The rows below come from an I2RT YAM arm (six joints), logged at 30 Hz.
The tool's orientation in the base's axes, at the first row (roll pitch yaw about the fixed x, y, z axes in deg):
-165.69 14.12 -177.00
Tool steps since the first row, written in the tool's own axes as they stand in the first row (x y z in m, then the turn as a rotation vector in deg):
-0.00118 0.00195 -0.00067 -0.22 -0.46 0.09
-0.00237 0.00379 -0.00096 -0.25 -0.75 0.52
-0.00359 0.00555 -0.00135 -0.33 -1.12 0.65
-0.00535 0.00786 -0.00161 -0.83 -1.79 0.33
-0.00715 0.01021 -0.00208 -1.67 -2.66 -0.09
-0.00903 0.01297 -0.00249 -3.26 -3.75 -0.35
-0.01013 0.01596 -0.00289 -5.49 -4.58 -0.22
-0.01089 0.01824 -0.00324 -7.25 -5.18 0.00
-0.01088 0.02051 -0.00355 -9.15 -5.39 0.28
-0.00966 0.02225 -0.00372 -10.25 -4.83 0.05
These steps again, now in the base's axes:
0.00099 0.00211 0.00045 0.23 -0.46 0.08
0.00209 0.00402 0.00057 0.36 -0.84 -0.25
0.00319 0.00589 0.00081 0.47 -1.22 -0.26
0.00486 0.00828 0.00093 0.87 -1.77 0.32
0.00650 0.01076 0.00125 1.57 -2.48 1.13
0.00825 0.01363 0.00143 3.03 -3.39 2.02
0.00924 0.01669 0.00136 5.22 -4.12 2.64
0.00991 0.01902 0.00133 6.97 -4.66 3.01
0.00985 0.02130 0.00107 8.88 -4.83 3.26
0.00864 0.02296 0.00052 9.89 -4.18 3.61

